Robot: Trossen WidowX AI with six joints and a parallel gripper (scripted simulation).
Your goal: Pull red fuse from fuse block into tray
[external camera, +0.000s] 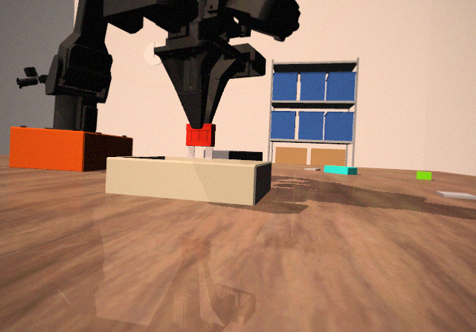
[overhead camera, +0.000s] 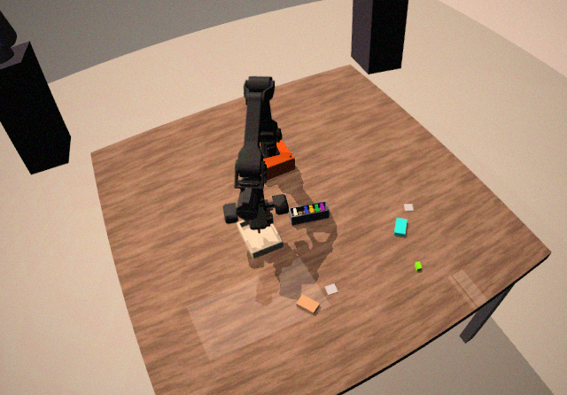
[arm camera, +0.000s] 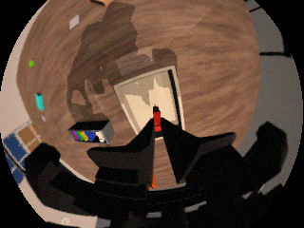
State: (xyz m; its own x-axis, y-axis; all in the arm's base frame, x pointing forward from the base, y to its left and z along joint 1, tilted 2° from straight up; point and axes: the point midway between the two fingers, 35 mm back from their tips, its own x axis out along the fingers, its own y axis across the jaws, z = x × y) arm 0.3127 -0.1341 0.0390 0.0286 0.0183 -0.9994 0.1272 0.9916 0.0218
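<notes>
The red fuse is 10 mm below my gripper tip. Round my gripper tip: beige tray 60 mm below.
</notes>
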